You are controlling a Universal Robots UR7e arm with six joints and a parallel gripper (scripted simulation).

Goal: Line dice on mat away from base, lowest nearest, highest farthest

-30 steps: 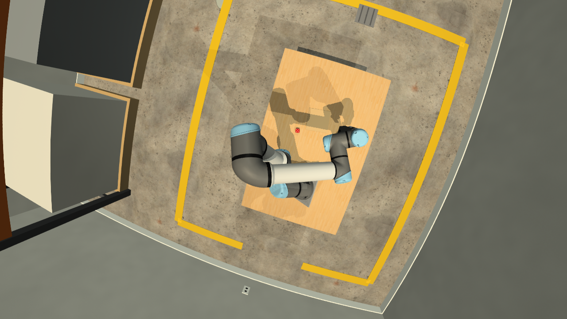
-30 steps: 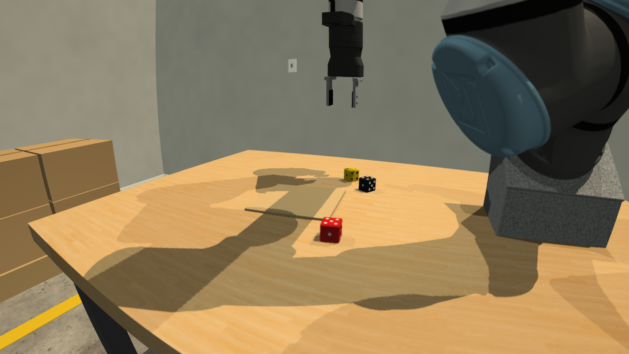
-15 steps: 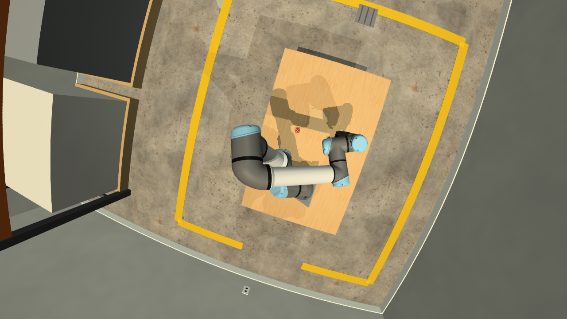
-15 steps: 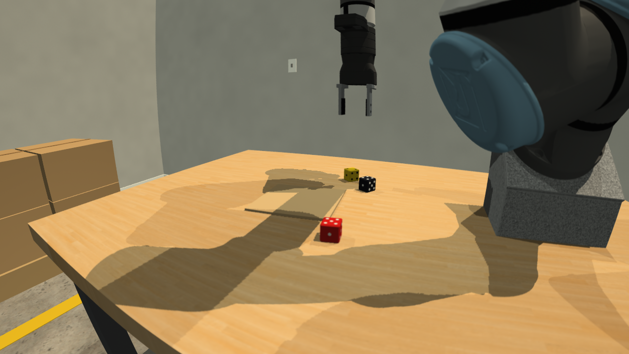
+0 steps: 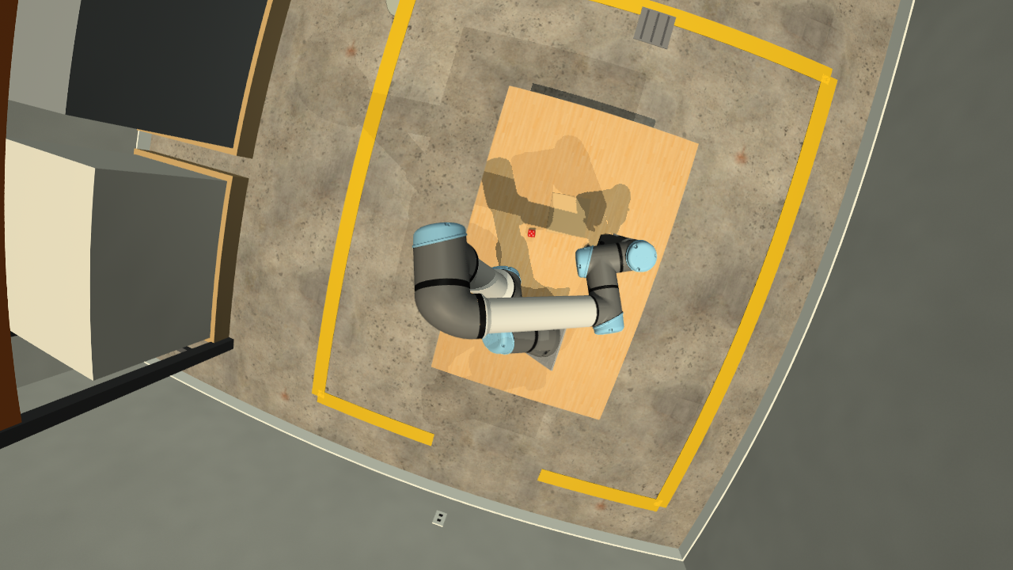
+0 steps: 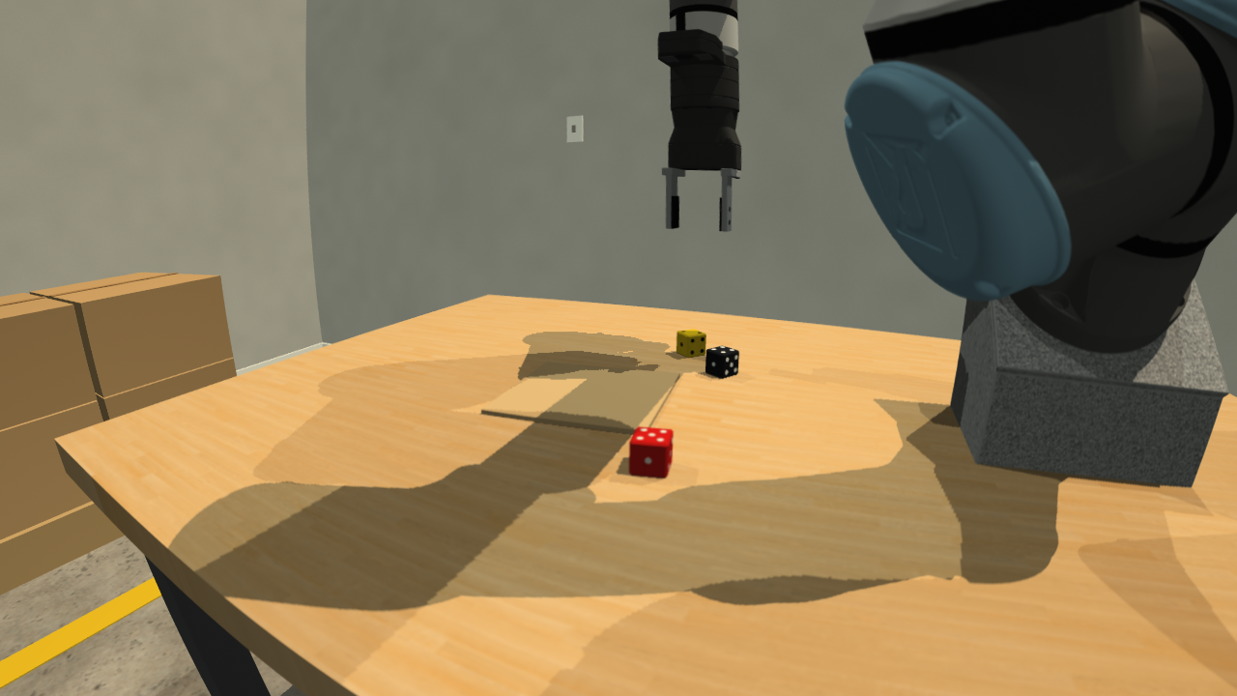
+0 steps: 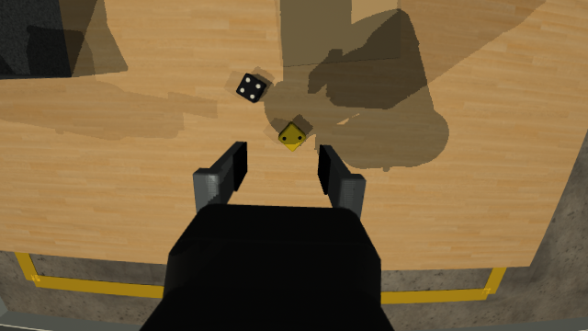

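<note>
The yellow die lies 10 mm ahead of my hand, 10 mm to the right of it and 140 mm below it. Also, from my hand: tan mat: 70 mm ahead, 140 mm to the left, 150 mm below; then red die: 10 mm behind, 260 mm to the left, 140 mm below; then black die: 40 mm behind, 50 mm to the left, 140 mm below.
</note>
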